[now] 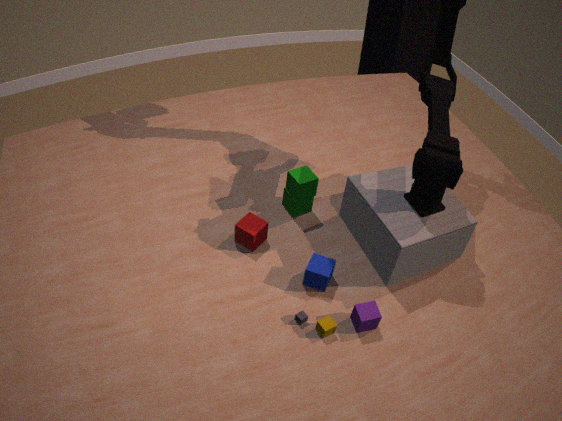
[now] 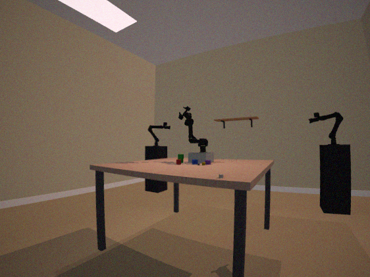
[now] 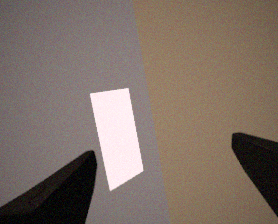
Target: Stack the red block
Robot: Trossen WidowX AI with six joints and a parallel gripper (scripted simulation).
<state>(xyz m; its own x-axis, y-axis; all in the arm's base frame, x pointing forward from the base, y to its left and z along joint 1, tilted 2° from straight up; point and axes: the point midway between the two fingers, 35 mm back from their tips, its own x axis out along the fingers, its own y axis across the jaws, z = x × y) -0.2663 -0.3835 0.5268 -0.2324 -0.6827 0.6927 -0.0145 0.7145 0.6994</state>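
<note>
Right now my gripper tip is 610 mm above the red block, 580 mm short of it and 310 mm to the right of it. Also, from my gripper tip: purple block 610 mm below, 560 mm to the left, 480 mm ahead; then blue block 610 mm below, 510 mm ahead, 440 mm to the left; then green block 570 mm below, 460 mm ahead, 270 mm to the left.
</note>
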